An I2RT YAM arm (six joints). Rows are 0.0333 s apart.
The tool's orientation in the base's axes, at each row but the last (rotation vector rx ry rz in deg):
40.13, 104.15, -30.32
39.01, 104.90, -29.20
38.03, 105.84, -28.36
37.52, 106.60, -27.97
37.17, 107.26, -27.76
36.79, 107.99, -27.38
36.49, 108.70, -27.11
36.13, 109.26, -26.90
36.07, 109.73, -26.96
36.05, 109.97, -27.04
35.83, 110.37, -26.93
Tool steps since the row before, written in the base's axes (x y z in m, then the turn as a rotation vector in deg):
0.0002, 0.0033, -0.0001, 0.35, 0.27, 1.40
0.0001, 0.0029, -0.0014, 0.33, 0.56, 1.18
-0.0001, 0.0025, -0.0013, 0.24, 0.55, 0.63
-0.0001, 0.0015, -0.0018, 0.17, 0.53, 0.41
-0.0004, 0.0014, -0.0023, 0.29, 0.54, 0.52
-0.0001, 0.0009, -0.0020, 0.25, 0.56, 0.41
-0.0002, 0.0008, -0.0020, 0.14, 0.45, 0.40
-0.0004, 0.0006, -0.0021, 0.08, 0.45, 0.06
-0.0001, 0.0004, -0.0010, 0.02, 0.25, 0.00
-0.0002, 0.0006, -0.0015, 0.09, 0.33, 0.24
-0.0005, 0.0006, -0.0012, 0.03, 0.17, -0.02
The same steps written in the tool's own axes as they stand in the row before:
0.0007, 0.0025, -0.0020, -1.35, 0.40, -0.41
0.0019, 0.0023, -0.0013, -1.08, 0.61, -0.53
0.0018, 0.0019, -0.0012, -0.54, 0.56, -0.39
0.0020, 0.0011, -0.0003, -0.32, 0.50, -0.35
0.0026, 0.0009, -0.0003, -0.46, 0.58, -0.31
0.0021, 0.0007, 0.0002, -0.34, 0.58, -0.31
0.0021, 0.0006, 0.0002, -0.32, 0.42, -0.32
0.0022, 0.0003, 0.0002, 0.02, 0.40, -0.23
0.0010, 0.0003, 0.0001, 0.05, 0.21, -0.13
0.0016, 0.0004, 0.0001, -0.18, 0.30, -0.22
0.0014, 0.0002, -0.0002, 0.04, 0.15, -0.07

